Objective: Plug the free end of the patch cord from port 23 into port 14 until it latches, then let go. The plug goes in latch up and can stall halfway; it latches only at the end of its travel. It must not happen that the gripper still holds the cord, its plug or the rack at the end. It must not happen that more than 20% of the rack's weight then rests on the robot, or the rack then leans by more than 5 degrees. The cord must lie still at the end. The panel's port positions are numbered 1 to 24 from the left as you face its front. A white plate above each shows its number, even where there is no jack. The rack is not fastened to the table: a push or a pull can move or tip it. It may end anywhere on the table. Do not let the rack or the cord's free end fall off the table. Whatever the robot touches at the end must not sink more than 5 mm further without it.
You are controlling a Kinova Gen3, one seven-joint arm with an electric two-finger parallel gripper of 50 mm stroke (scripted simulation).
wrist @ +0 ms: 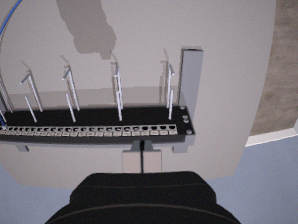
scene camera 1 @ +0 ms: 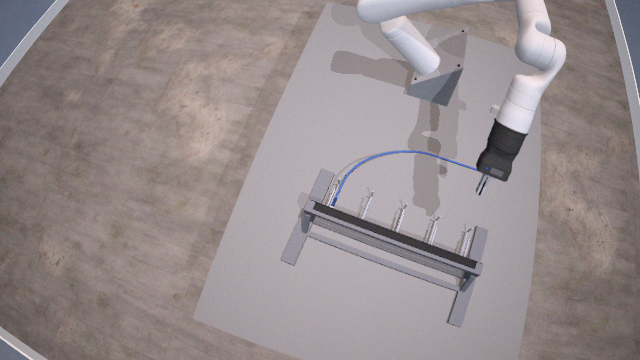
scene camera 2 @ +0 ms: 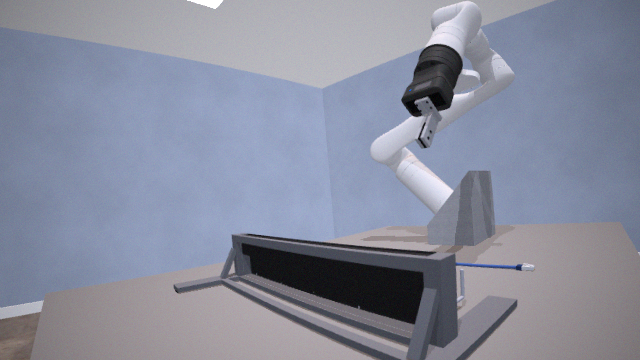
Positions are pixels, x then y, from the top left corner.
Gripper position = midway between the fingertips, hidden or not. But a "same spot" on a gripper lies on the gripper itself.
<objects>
my gripper: wrist 142, 151; scene camera 1; scene camera 2
same spot on my gripper: [scene camera 1: 482, 185] = [scene camera 2: 421, 127]
</objects>
